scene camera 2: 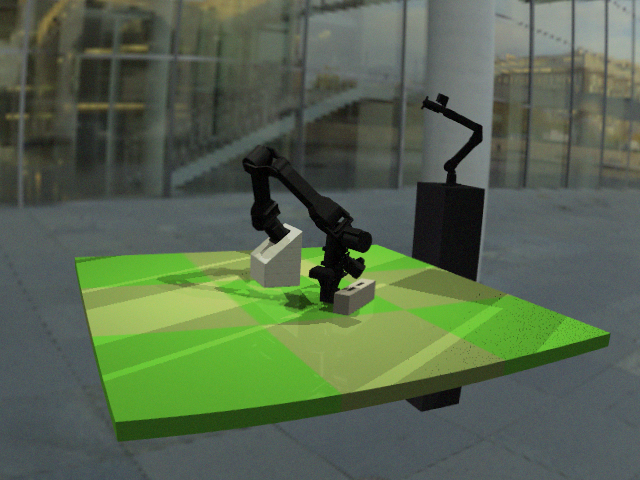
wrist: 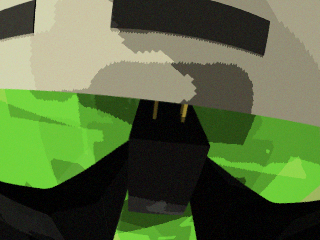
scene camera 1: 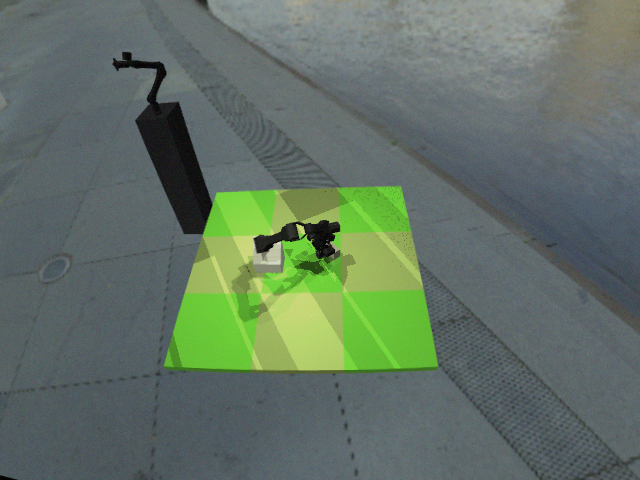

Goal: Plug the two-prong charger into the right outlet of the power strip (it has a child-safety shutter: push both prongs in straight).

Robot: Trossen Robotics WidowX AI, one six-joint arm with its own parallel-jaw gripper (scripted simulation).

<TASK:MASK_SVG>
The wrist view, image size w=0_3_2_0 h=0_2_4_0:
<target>my gripper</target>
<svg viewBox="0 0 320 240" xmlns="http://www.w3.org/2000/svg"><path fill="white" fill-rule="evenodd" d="M205 157L199 180L197 180L191 200L189 200L191 201L189 205L191 205L193 225L195 225L196 240L320 240L319 200L308 201L308 203L304 201L304 203L279 204L265 200L265 197L257 195L257 192L255 193L247 185L240 183L239 180L235 179L235 176L225 171L219 164L213 163L213 160L209 159L208 156ZM129 140L119 145L109 155L107 153L107 156L104 156L100 161L96 161L92 167L81 171L79 175L72 176L71 179L63 181L63 183L57 184L53 188L25 187L25 185L23 187L23 185L0 181L0 240L115 239L113 236L116 235L116 227L121 216L120 212L123 209L128 191Z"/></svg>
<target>two-prong charger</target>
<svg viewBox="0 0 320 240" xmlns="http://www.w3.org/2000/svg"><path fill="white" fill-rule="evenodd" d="M141 99L135 123L133 123L131 135L129 135L128 211L159 213L159 215L184 215L211 145L209 145L208 137L205 135L203 128L201 128L199 120L197 120L197 113L193 105Z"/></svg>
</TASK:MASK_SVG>
